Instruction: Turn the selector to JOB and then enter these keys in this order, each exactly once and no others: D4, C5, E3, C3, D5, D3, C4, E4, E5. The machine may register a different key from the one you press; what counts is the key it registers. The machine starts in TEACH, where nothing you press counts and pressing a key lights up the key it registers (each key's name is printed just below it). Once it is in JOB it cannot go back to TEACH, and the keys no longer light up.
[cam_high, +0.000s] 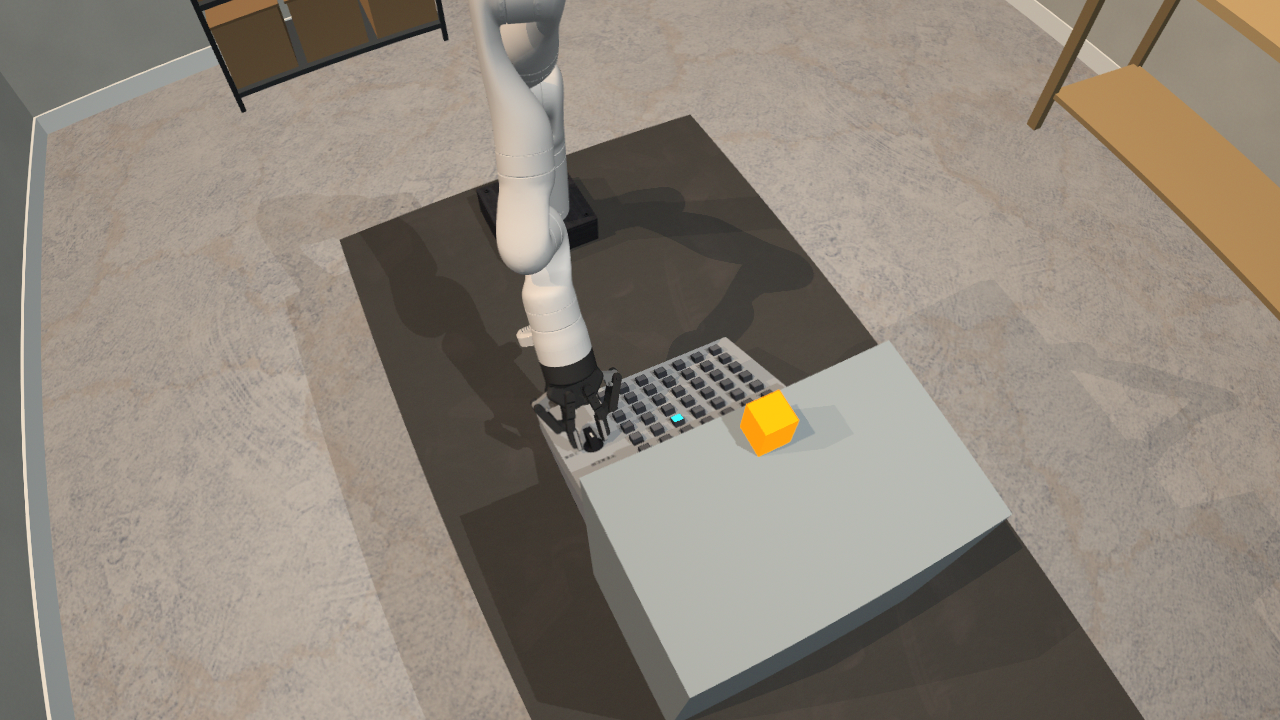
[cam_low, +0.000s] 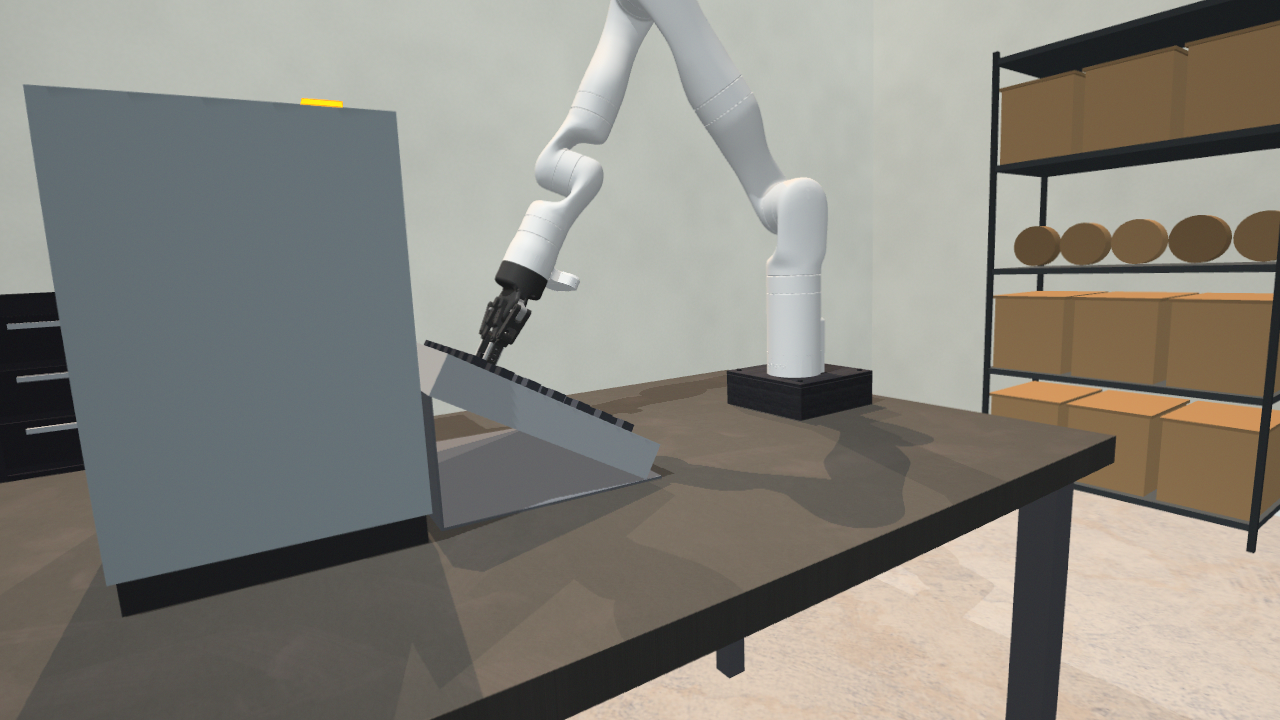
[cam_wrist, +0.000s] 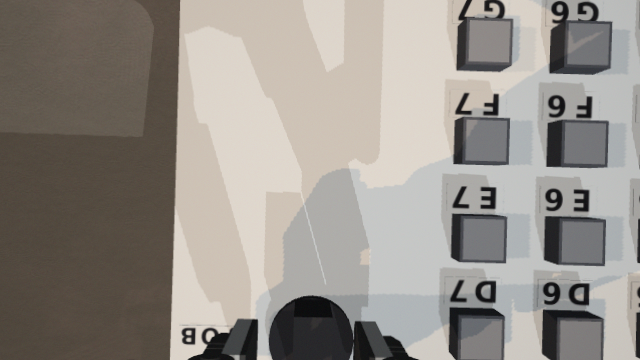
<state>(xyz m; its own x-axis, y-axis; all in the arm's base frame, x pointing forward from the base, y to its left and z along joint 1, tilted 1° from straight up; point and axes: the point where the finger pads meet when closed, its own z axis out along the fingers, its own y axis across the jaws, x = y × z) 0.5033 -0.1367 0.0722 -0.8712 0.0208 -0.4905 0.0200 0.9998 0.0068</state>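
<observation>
The selector knob is 10 mm ahead of my hand and 10 mm below it. Round my hand: key D1: 10 mm ahead, 260 mm to the left, 20 mm below; key E2: 20 mm behind, 230 mm to the left, 40 mm below; sloped keypad panel: 30 mm ahead, 110 mm to the left, 60 mm below.
</observation>
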